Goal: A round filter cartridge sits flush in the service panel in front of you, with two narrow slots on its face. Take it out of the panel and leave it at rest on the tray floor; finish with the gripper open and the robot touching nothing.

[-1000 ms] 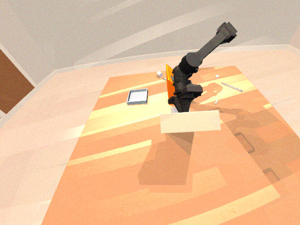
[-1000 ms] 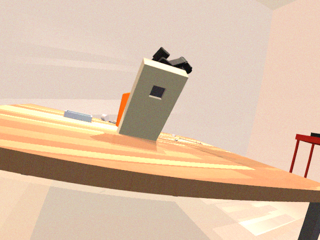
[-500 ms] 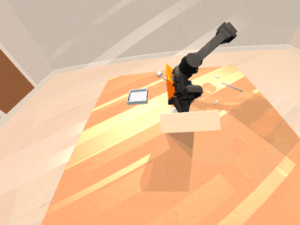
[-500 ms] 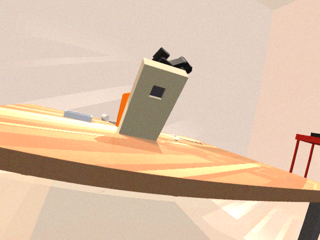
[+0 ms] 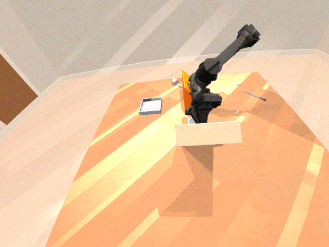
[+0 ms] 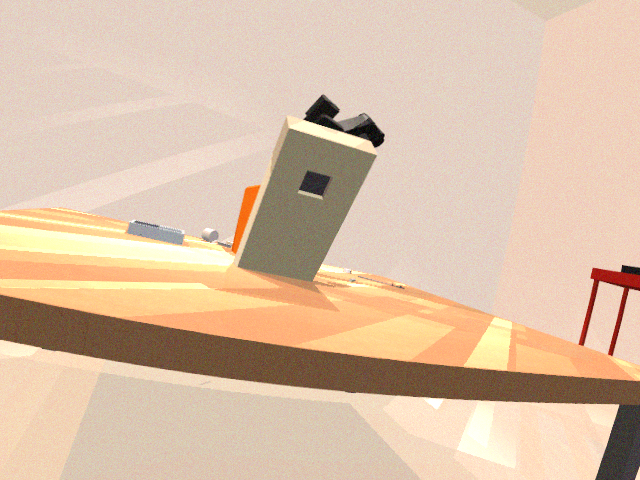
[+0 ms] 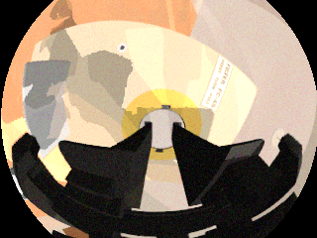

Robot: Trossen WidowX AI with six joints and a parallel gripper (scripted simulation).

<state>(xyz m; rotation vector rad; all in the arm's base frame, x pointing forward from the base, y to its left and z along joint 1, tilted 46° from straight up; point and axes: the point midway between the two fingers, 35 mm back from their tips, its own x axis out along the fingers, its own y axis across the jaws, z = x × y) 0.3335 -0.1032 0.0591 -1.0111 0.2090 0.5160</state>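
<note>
Right now my gripper tip is 10 mm short of the round filter cartridge and 10 mm above it. The rest, counted from my gripper tip: grey tray: 450 mm behind, 250 mm to the right, 220 mm below; cream service panel: 80 mm below, 40 mm behind; small white block: 730 mm behind, 210 mm below, 40 mm to the right.
</note>
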